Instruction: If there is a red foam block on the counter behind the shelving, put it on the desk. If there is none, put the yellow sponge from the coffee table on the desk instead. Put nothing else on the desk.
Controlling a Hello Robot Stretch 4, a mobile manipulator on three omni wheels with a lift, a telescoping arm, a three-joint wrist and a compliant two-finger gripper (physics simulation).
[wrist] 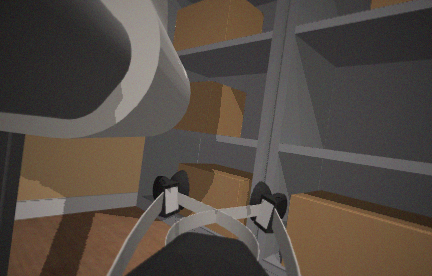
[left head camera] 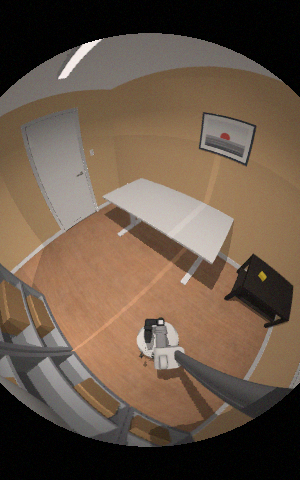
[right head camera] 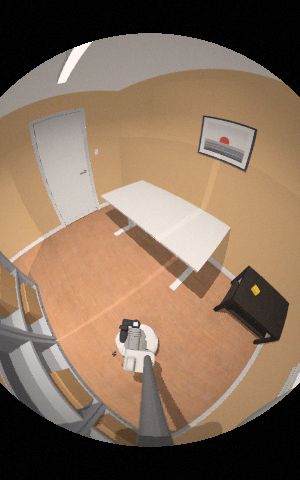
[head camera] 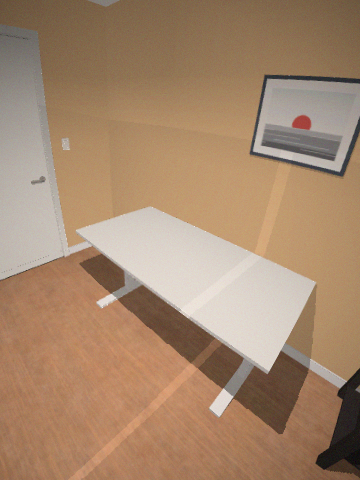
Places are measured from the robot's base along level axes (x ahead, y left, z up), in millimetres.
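Pixels of known places: gripper, fingertip midpoint: [wrist: 219,191] [left head camera: 146,358] [right head camera: 118,357].
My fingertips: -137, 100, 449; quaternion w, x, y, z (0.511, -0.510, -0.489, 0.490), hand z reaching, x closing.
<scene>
Ahead of a thing's pixels: the offset from my fingertips to its top centre, as dx, dy, dz. "spot": to the spot under its first point. Level surfaces: height alone.
The white desk @(dz +243) [head camera: 190,270] [left head camera: 165,210] [right head camera: 160,215] stands against the tan wall, its top bare. The yellow sponge @(+584, -1335, +18) [left head camera: 262,276] [right head camera: 256,290] lies on the black coffee table @(dz -27) [left head camera: 275,295] [right head camera: 270,310], to the right of the desk. Part of that table [head camera: 350,425] shows at the right edge of the head view. The grey shelving [left head camera: 35,350] [wrist: 270,125] is at the lower left in the left head view and fills much of the wrist view. My gripper [wrist: 219,191] is open and empty, its fingertips well apart. The counter and any red foam block do not show.
Cardboard boxes @(spot: -558, +462, -199) [left head camera: 97,396] [right head camera: 71,389] [wrist: 212,110] stand in the shelving. A white door [head camera: 22,150] [left head camera: 57,170] [right head camera: 65,170] is left of the desk. A framed picture [head camera: 280,100] hangs above it. Desk feet [head camera: 230,390] reach out over the wooden floor.
</scene>
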